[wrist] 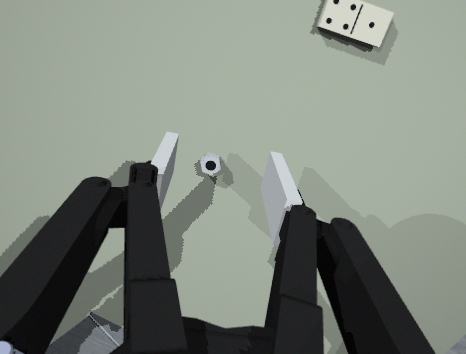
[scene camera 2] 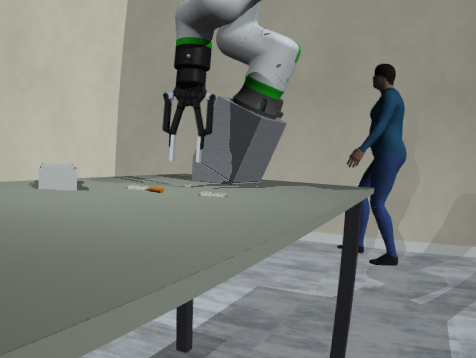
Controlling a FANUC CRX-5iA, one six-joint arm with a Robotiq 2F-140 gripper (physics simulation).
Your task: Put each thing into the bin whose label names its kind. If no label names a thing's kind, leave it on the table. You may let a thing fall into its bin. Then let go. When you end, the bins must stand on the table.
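Frame: origin at the arm's base, x right, y back, z down, level; millimetres.
Seen in the pictures: gripper, fingertip midpoint: (wrist: 221, 161) (scene camera 2: 185, 161); arm's base, origin of the base link: (scene camera 2: 253, 109).
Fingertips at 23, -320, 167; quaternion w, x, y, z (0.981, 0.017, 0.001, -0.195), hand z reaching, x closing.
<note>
Offsets run from my fingertips to a thing's middle, as dx, dy, dz. Level surfaces: height alone.
A small silver hex nut @(+7, +25, +61) (scene camera 2: 188, 185) (wrist: 210, 157) with a dark hole lies on the table. My gripper (scene camera 2: 185, 160) (wrist: 221, 161) points down above it, partly open and empty. In the wrist view the nut shows between the two pale finger pads, nearer the left one; in the scene view the fingertips are above the table. A white domino @(+34, -129, +62) (scene camera 2: 137, 187) (wrist: 364, 30) with four dots and one dot lies at the upper right of the wrist view. An orange stick-like thing @(-25, -143, +61) (scene camera 2: 155, 189) lies by it in the scene view. Another white domino @(-150, -102, +62) (scene camera 2: 213, 194) lies further right there.
A light grey bin @(+211, -236, +42) (scene camera 2: 57, 177) stands on the table @(dz +66) (scene camera 2: 150, 240) at the left of the scene view; its labels and inside are hidden. The grey robot base (scene camera 2: 215, 145) stands behind the nut. A person (scene camera 2: 390, 125) is beyond the table's right end.
</note>
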